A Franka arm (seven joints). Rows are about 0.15 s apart.
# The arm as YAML. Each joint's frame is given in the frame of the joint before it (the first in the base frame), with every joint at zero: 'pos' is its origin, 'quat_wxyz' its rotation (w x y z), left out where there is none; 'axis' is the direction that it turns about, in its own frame. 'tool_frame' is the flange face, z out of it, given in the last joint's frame.
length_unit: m
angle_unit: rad
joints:
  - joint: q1
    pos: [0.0, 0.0, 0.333]
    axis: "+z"
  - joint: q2
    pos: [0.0, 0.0, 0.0]
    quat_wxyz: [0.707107, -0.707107, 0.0, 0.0]
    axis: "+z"
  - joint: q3
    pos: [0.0, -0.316, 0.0]
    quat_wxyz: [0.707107, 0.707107, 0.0, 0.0]
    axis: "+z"
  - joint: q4
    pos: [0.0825, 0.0, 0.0]
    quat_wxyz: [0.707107, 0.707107, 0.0, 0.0]
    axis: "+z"
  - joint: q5
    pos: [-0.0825, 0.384, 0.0]
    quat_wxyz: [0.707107, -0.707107, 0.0, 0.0]
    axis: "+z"
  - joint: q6
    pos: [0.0, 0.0, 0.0]
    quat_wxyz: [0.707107, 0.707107, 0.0, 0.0]
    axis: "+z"
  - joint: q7
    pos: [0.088, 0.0, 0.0]
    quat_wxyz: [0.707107, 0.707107, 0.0, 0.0]
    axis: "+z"
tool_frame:
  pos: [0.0, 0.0, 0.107]
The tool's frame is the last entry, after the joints.
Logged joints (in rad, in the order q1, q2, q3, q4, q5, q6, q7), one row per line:
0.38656 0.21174 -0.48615 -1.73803 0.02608 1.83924 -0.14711
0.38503 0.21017 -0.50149 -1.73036 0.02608 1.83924 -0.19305
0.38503 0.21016 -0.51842 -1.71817 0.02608 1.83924 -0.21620
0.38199 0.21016 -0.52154 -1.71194 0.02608 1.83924 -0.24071
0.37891 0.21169 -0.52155 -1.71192 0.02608 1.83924 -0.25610
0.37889 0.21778 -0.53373 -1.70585 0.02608 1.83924 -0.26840
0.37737 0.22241 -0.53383 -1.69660 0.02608 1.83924 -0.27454
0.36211 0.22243 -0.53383 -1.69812 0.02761 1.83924 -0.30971
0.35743 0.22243 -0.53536 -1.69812 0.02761 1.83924 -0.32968
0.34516 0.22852 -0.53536 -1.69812 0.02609 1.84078 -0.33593
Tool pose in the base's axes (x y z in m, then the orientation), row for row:
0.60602 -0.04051 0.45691 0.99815 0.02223 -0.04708 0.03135
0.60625 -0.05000 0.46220 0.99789 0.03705 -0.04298 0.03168
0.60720 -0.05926 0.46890 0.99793 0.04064 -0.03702 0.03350
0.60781 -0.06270 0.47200 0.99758 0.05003 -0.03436 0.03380
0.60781 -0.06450 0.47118 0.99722 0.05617 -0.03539 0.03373
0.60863 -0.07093 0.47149 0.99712 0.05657 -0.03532 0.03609
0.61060 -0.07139 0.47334 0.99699 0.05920 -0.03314 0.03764
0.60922 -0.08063 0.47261 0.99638 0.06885 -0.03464 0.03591
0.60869 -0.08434 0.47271 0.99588 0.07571 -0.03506 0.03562
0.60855 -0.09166 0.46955 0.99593 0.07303 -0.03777 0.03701
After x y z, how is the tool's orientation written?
As a quaternion, x y z w.
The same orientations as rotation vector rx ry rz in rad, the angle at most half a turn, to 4 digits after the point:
3.0747 0.0685 -0.1450
3.0733 0.1141 -0.1324
3.0699 0.1250 -0.1139
3.0683 0.1539 -0.1057
3.0673 0.1728 -0.1089
3.0626 0.1737 -0.1085
3.0592 0.1817 -0.1017
3.0606 0.2115 -0.1064
3.0596 0.2326 -0.1077
3.0572 0.2242 -0.1159

